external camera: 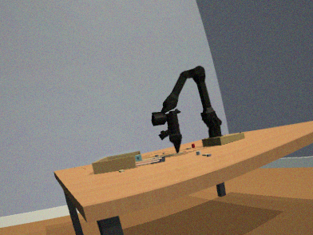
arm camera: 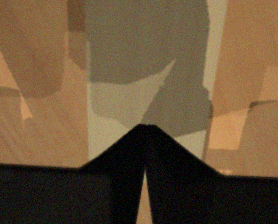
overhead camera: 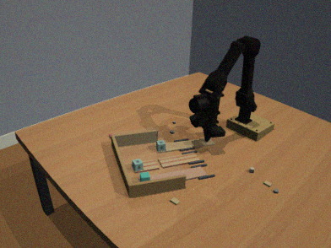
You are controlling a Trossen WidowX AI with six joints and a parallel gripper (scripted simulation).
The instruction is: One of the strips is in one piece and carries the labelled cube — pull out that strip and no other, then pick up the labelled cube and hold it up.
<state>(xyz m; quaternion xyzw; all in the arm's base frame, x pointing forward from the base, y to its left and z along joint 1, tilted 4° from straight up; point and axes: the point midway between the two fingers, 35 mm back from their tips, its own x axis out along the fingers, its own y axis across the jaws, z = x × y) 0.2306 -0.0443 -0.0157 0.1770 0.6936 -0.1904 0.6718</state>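
The pale strip lies 80 mm ahead of my gripper tip and 50 mm to the right of it. From my gripper tip the other things lie so: red piece: 190 mm behind, 130 mm to the right, 10 mm above.
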